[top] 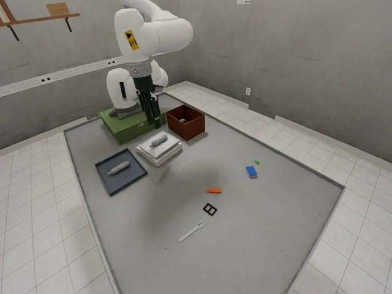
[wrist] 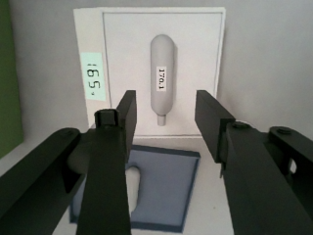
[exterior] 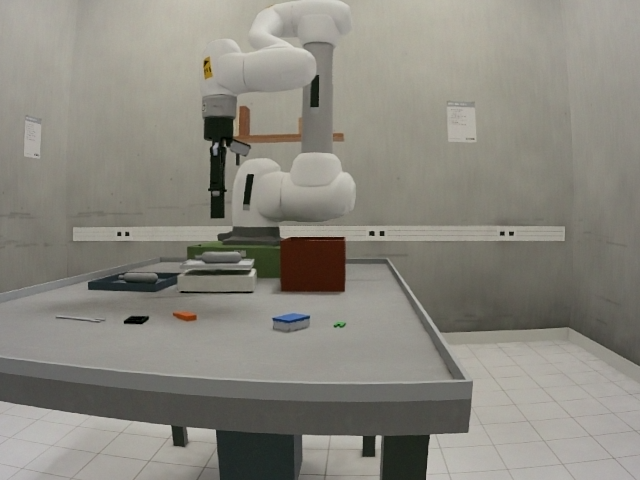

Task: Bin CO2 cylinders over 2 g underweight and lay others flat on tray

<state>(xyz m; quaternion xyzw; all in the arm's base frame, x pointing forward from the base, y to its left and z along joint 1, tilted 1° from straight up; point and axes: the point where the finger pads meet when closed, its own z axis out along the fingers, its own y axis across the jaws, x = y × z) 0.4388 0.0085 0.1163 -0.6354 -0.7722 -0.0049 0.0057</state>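
Right now my hand is 150 mm above the scale plate. The rest, counted from my hand: white scale (10 mm behind, 170 mm below); red-brown scrap bin (80 mm behind, 230 mm to the left, 170 mm below); dark blue tray (10 mm behind, 230 mm to the right, 200 mm below).
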